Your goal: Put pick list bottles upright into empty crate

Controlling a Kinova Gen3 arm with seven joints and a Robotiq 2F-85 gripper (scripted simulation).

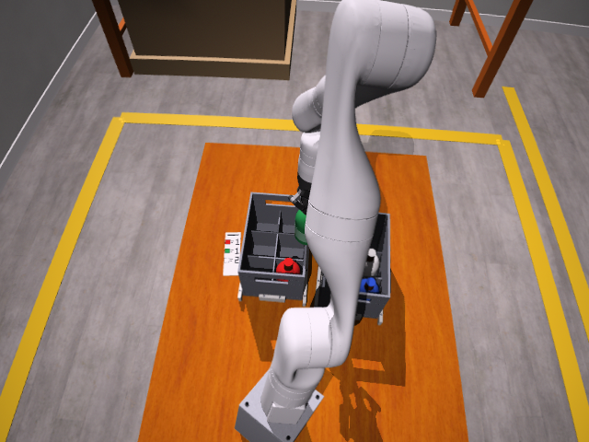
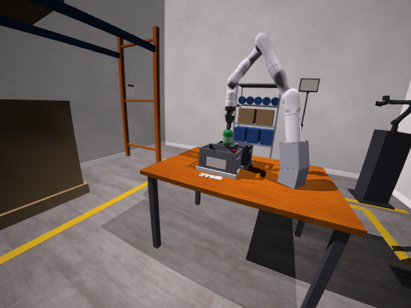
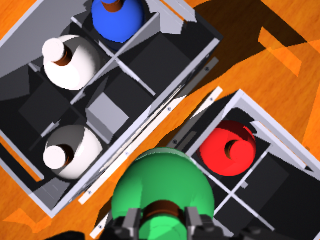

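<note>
Now: the green bottle 70 mm below my hand. Also, from my hand: pick list 30 mm ahead, 240 mm to the left, 330 mm below; then blue bottle 130 mm behind, 180 mm to the right, 250 mm below; then red bottle 70 mm behind, 50 mm to the left, 250 mm below.
</note>
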